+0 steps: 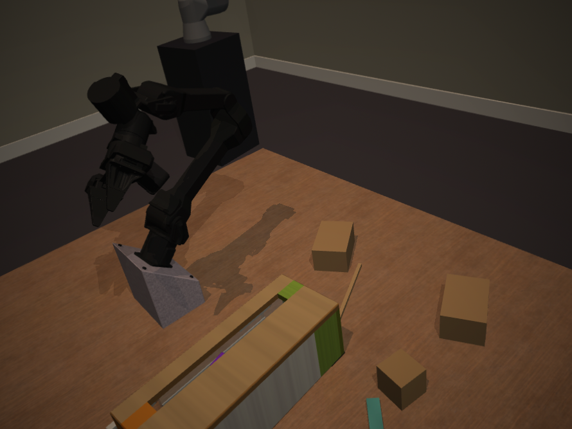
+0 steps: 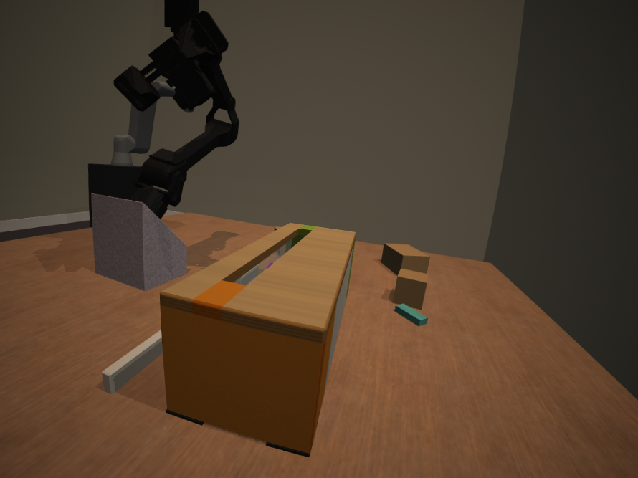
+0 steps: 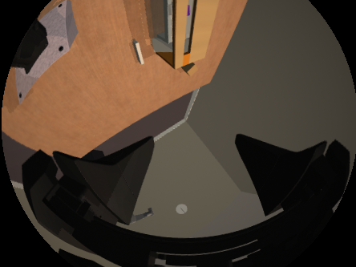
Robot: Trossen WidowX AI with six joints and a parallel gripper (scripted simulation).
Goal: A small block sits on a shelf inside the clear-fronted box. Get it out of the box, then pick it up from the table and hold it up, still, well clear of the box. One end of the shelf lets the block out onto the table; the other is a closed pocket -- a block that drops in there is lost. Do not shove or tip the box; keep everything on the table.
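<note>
Right now my gripper tip is 17 cm short of the wooden-topped box, 4 cm to the right of it and 29 cm above it. From my gripper tip the other things lie so: purple block (18 cm ahead, 3 cm to the left, 27 cm below); thin stick (20 cm ahead, 37 cm to the left, 35 cm below); teal strip (41 cm ahead, 14 cm to the left, 35 cm below).
</note>
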